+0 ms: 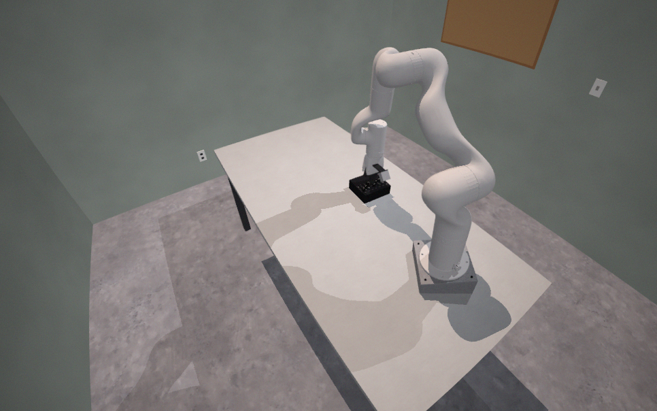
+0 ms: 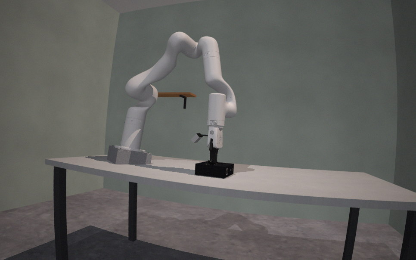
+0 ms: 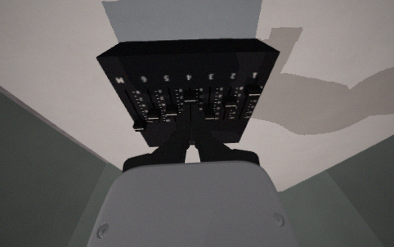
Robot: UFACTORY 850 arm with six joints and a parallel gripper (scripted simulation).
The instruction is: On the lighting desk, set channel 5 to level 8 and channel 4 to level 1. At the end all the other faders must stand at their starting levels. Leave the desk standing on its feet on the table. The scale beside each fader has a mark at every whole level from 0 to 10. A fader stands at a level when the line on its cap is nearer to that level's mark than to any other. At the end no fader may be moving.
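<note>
Now: hand 20 mm past the channel 4 fader cap and 10 mm above it. Also, from my hand: channel 1 fader cap 60 mm to the left, 30 mm behind, 10 mm below; channel 5 fader cap 20 mm to the right, 10 mm below.
</note>
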